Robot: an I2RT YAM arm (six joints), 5 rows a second.
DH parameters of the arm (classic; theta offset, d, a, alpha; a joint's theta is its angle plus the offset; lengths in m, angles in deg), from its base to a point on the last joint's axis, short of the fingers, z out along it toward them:
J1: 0 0.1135 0.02 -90
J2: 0 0 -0.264 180
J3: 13.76 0 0.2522 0
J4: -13.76 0 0.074 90
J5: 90 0 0 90
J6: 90 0.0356 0 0
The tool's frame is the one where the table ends.
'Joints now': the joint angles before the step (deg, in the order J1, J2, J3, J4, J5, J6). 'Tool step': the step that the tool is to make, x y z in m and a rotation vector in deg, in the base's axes. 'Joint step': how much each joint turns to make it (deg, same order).
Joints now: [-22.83 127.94 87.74 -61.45 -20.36 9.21]
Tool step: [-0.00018 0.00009 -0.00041 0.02 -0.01 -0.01]
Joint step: [0.00 0.00 -0.11 0.11 -0.02 0.01]
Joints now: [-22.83 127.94 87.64 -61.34 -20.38 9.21]
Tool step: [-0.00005 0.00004 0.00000 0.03 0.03 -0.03]
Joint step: [0.00 0.00 0.00 -0.03 -0.02 0.03]
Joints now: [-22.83 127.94 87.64 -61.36 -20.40 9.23]
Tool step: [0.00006 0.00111 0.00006 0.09 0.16 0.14]
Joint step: [0.15 0.00 -0.01 -0.17 -0.02 0.01]
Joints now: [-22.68 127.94 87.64 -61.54 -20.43 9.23]
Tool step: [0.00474 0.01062 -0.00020 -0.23 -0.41 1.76]
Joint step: [1.73 0.00 -0.01 0.46 0.07 -0.02]
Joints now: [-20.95 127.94 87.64 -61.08 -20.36 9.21]
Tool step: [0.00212 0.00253 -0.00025 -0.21 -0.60 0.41]
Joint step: [0.46 0.00 -0.01 0.66 -0.02 0.05]
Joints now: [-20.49 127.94 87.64 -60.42 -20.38 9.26]
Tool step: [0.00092 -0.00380 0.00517 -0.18 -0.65 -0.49]
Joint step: [-0.48 -0.35 0.76 -0.44 -0.06 0.00]
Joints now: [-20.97 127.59 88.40 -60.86 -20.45 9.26]
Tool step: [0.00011 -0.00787 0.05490 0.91 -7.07 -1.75]
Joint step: [-1.36 -6.25 3.28 -3.30 -3.47 -0.03]
